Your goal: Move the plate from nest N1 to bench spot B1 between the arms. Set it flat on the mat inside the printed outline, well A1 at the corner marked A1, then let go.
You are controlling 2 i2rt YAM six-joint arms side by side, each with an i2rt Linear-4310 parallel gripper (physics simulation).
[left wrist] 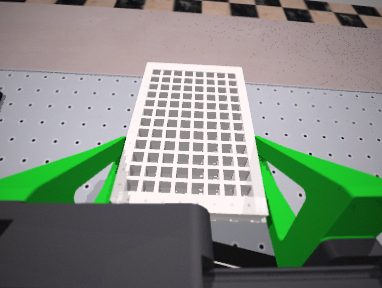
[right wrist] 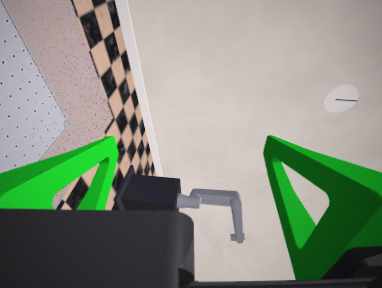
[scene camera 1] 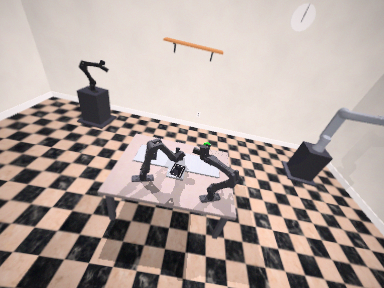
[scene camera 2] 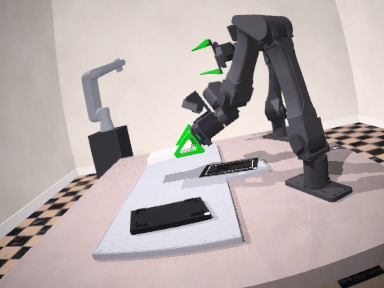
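Where they show: left gripper, fingertip midpoint: (left wrist: 190, 143) (scene camera 2: 175, 152); right gripper, fingertip midpoint: (right wrist: 190, 144) (scene camera 2: 195, 62); left arm's base, link origin: (scene camera 1: 142, 178) (scene camera 2: 316, 188); right arm's base, link origin: (scene camera 1: 209, 197) (scene camera 2: 280, 138).
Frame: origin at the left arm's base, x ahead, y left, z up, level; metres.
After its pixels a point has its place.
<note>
The white plate (scene camera 2: 162, 156) @[x 0.265, y -0.336, z 0.097 m] (left wrist: 192, 127) @[x 0.227, y -0.366, z 0.104 m] is gripped along its two long sides by my left gripper (scene camera 2: 180, 149) @[x 0.220, y -0.363, z 0.095 m] (left wrist: 190, 143) @[x 0.220, y -0.363, z 0.095 m], above the perforated board. Its wells face up; the marking of well A1 cannot be read. The black mat with the white printed outline (scene camera 1: 177, 170) @[x 0.066, y -0.347, z 0.015 m] (scene camera 2: 232, 167) @[x 0.070, y -0.335, z 0.015 m] lies on a small pale base between the arms; a strip of it shows at the bottom of the left wrist view. My right gripper (scene camera 2: 196, 62) @[x 0.035, y -0.574, z 0.357 m] (right wrist: 190, 144) @[x 0.035, y -0.574, z 0.357 m] is open and empty, high above the table. In scene camera 1 the plate is hard to make out.
A black nest (scene camera 2: 170, 215) @[x 0.324, y -0.075, z 0.025 m] sits on the perforated board (scene camera 2: 150, 245) @[x 0.389, y 0.020, z 0.013 m] (left wrist: 45, 120) @[x 0.339, y -0.220, z 0.013 m] near the front in scene camera 2. A black edge shows at the far left of the left wrist view. A grey arm on a dark pedestal (scene camera 1: 307, 162) (scene camera 2: 111, 150) stands beyond the table.
</note>
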